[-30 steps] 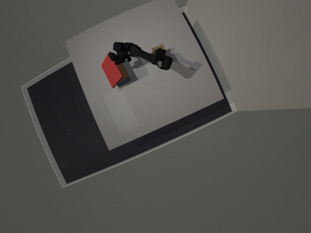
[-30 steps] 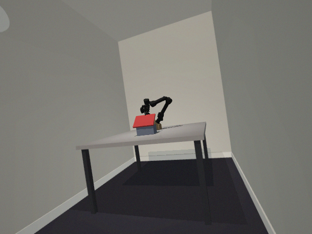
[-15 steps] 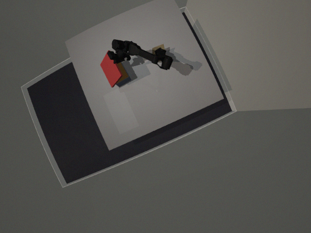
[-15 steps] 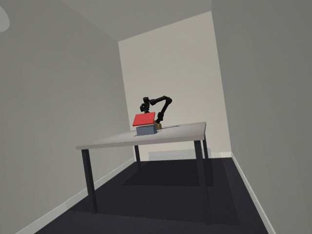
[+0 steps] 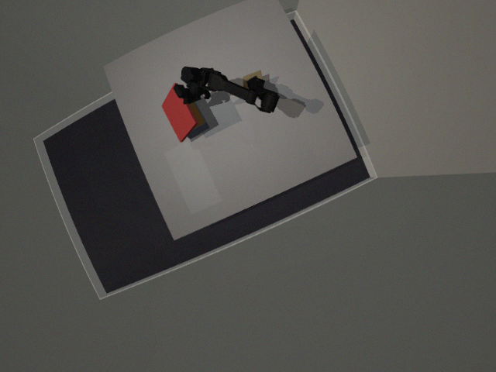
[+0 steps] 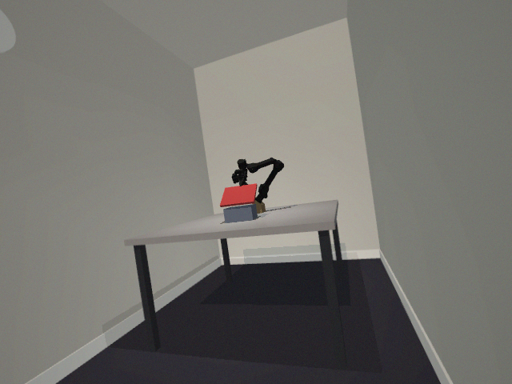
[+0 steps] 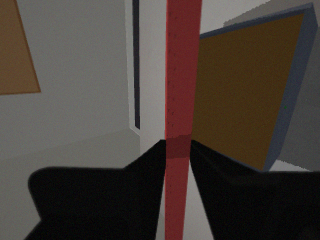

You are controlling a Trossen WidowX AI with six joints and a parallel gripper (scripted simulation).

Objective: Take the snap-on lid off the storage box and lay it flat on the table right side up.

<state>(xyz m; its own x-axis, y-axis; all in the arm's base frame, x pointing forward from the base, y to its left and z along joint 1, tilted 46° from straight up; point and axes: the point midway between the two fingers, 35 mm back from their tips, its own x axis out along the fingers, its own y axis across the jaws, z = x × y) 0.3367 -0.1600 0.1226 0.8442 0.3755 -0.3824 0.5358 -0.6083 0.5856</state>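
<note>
Right now my gripper tip is 70 mm short of the red lid and 50 mm above it. From my gripper tip the other things lie so: storage box 30 mm ahead, 20 mm to the right, 180 mm below.
</note>
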